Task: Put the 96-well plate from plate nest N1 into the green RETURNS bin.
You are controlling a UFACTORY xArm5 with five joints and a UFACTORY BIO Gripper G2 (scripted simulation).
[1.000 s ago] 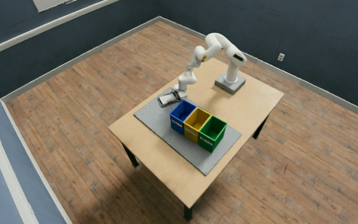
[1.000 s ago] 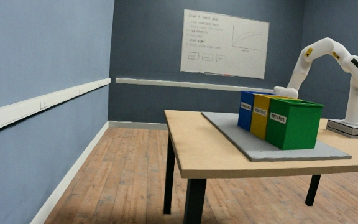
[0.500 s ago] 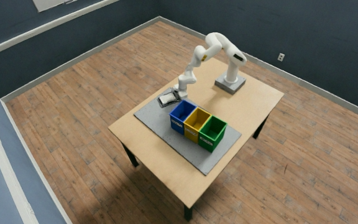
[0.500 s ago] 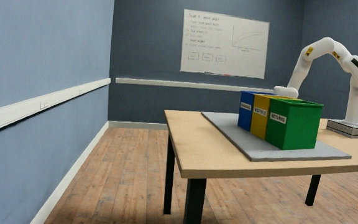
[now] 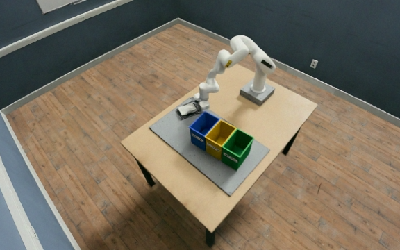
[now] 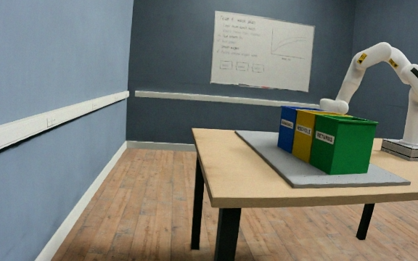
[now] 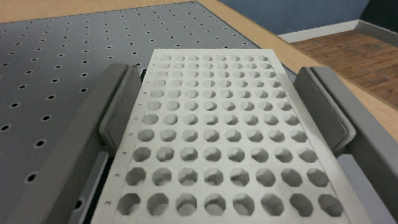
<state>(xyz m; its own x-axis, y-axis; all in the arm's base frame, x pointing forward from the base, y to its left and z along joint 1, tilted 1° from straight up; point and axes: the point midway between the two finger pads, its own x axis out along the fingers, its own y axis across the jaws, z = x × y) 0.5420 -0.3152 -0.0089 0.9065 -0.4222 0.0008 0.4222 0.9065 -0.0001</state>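
The dark plate nest N1 is 4 cm below my hand. The rest, counted from my hand: blue bin: 12 cm ahead, 28 cm to the left, 5 cm above; then white 96-well plate: 1 cm below; then yellow bin: 11 cm ahead, 41 cm to the left, 5 cm above.
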